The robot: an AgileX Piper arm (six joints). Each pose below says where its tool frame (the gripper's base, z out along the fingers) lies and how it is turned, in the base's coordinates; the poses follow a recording.
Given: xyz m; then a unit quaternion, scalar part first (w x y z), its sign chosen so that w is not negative.
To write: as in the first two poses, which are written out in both.
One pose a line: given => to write
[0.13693, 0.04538, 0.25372, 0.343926, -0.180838, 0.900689, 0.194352] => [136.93, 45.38, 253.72, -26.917, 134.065, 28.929]
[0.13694, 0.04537, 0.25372, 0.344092, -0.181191, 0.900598, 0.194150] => [136.94, 45.37, 253.72, -26.968, 134.041, 28.896]
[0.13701, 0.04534, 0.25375, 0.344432, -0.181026, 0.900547, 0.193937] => [137.01, 45.34, 253.75, -26.939, 134.012, 28.860]
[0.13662, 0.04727, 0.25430, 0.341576, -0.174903, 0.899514, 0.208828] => [136.62, 47.27, 254.30, -26.064, 134.043, 31.119]
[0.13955, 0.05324, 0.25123, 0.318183, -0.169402, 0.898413, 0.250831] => [139.55, 53.24, 251.23, -25.534, 135.415, 37.807]
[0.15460, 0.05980, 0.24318, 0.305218, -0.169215, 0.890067, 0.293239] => [154.60, 59.80, 243.18, -25.669, 135.020, 44.483]
